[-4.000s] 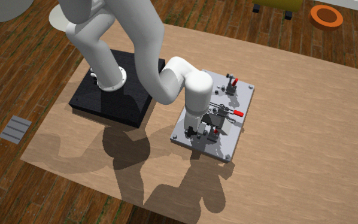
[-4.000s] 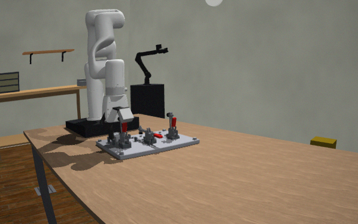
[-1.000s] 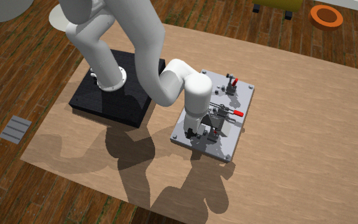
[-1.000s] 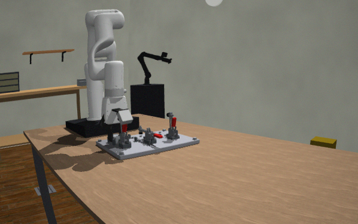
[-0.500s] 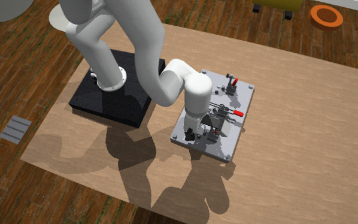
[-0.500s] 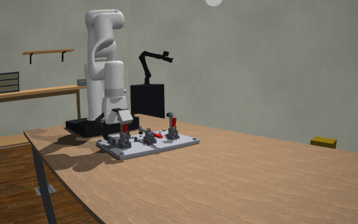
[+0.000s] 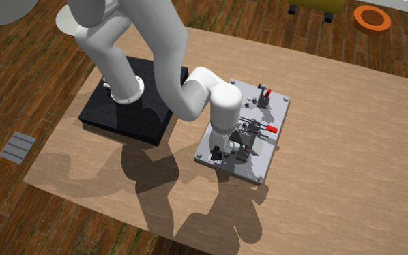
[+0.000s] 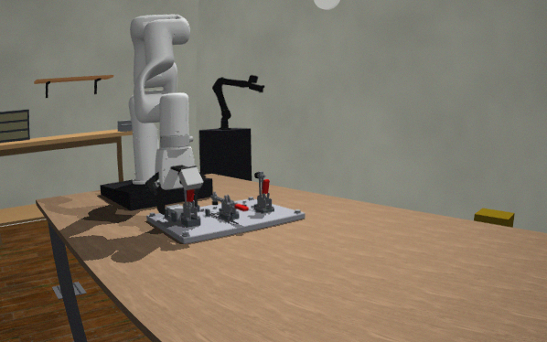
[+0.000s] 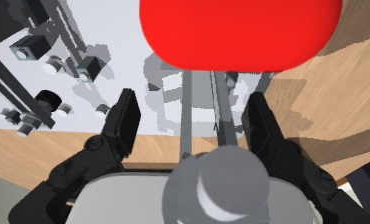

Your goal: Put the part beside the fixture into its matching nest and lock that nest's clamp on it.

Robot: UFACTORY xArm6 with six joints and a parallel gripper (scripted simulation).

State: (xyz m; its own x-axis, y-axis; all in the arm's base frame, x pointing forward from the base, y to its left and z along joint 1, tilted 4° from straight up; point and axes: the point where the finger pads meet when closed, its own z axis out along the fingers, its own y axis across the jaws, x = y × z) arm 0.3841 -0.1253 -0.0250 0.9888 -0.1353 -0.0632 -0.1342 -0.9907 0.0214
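My hand is 1 cm above the grey block. Round my hand: clamp: 7 cm ahead, 1 cm to the right, 2 cm above; then fixture plate: 6 cm ahead, 10 cm to the left, 4 cm below.
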